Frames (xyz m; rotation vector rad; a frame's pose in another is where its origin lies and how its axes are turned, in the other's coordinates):
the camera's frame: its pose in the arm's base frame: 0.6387 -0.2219 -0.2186 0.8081 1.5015 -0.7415
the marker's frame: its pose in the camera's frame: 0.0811 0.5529 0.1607 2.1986 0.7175 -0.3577
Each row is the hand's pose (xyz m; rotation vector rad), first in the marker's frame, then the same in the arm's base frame.
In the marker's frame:
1: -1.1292 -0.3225 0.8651 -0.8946 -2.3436 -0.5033
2: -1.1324 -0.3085 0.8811 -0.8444 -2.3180 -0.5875
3: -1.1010 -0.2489 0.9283 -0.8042 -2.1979 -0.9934
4: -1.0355 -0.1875 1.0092 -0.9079 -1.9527 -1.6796
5: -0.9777 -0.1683 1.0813 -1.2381 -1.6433 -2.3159
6: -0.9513 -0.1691 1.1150 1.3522 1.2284 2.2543
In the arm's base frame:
1: 0.3456 -0.4264 0.8195 -0.9569 1.8751 -1.8237
2: 0.3276 -0.4370 0.8141 -0.9800 1.9447 -1.8550
3: 0.2732 -0.4553 0.7552 -1.0679 2.3196 -1.7614
4: 0.1861 -0.4486 0.6717 1.0448 -2.5116 1.0316
5: 0.1135 -0.4164 0.6207 1.0607 -2.6419 0.1792
6: 0.0809 -0.3944 0.6036 1.1023 -2.7057 -0.3664

